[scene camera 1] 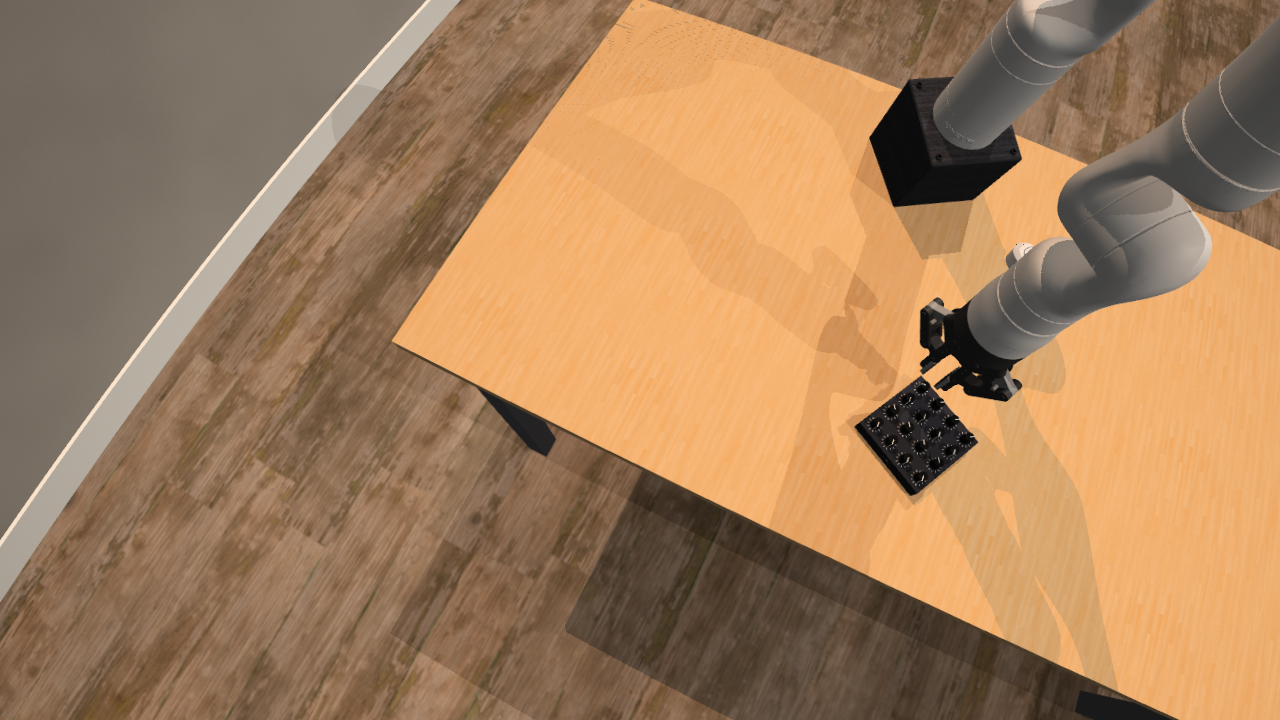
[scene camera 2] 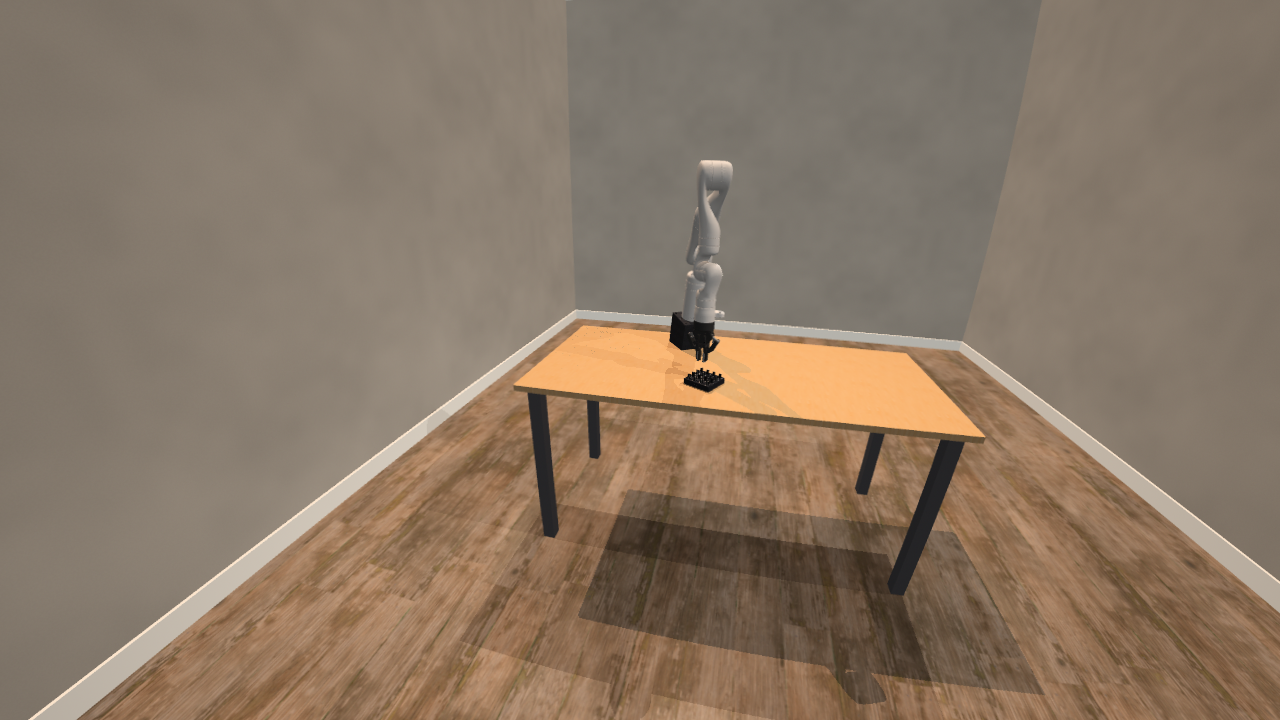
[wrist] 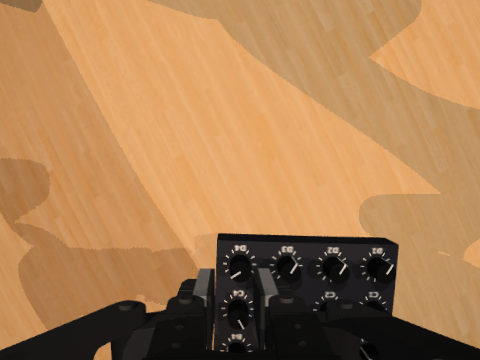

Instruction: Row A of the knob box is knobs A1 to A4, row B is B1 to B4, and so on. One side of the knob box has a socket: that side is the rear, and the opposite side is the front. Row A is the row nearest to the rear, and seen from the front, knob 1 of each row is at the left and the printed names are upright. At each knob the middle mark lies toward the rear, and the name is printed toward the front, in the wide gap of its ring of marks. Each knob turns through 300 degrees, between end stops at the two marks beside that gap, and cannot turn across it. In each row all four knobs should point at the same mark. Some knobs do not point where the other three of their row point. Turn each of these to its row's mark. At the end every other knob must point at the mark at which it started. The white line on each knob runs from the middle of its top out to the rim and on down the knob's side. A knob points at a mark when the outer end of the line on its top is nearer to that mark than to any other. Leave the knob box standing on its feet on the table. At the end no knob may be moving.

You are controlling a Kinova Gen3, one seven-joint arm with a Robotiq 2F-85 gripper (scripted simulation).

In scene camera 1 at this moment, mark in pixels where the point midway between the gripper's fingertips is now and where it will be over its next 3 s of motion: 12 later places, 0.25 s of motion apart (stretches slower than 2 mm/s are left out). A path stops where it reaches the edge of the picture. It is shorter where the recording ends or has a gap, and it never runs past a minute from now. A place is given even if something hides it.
The gripper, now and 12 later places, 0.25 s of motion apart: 933, 376; 935, 376; 936, 377; 936, 376; 935, 373; 935, 370; 937, 369; 939, 370; 940, 370; 940, 370; 942, 371; 943, 372; 944, 373
